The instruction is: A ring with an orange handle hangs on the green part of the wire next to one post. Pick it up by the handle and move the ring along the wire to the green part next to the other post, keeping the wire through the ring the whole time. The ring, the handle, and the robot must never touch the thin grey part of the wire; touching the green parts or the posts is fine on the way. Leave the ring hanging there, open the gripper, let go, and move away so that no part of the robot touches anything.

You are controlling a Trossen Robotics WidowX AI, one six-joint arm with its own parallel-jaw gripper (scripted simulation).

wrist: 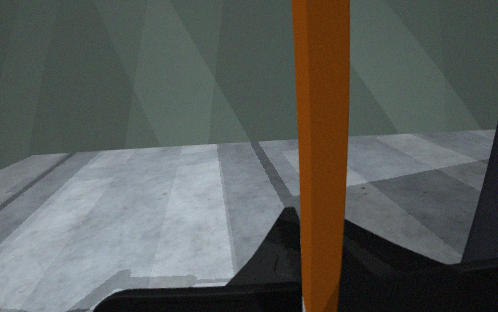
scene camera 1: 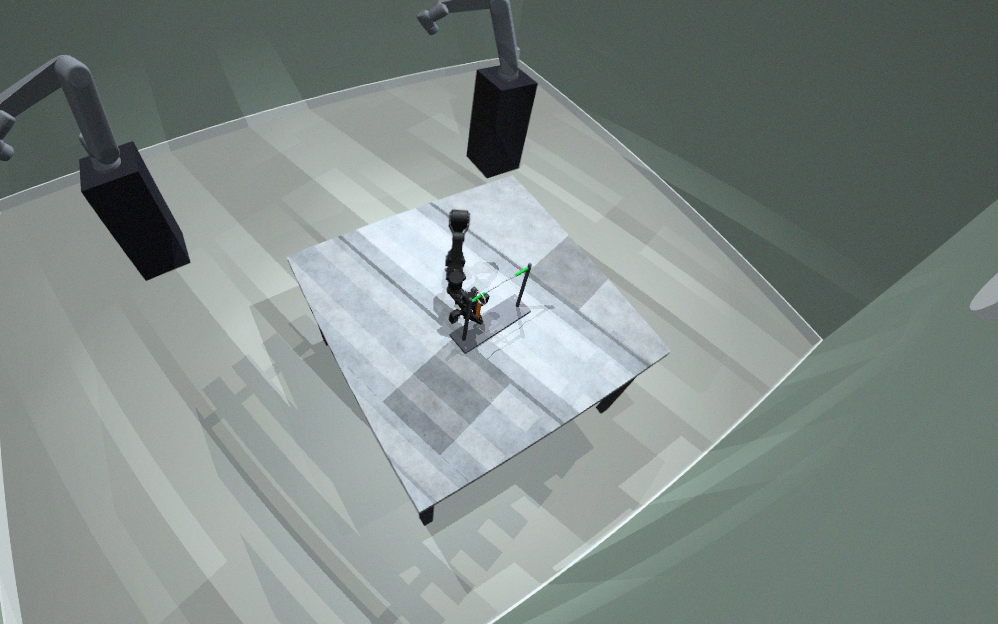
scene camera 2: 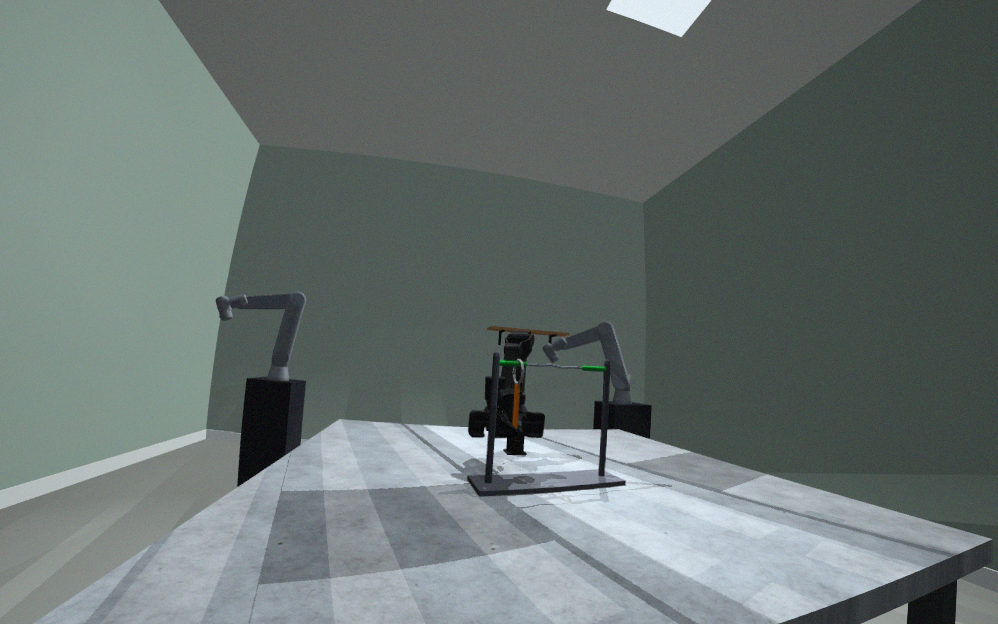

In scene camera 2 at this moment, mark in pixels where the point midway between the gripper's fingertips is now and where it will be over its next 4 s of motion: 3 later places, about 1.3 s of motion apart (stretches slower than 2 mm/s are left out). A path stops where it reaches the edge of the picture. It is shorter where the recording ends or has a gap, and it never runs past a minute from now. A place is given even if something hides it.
My gripper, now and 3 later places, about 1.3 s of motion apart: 519, 434; 523, 425; 541, 425; 554, 426
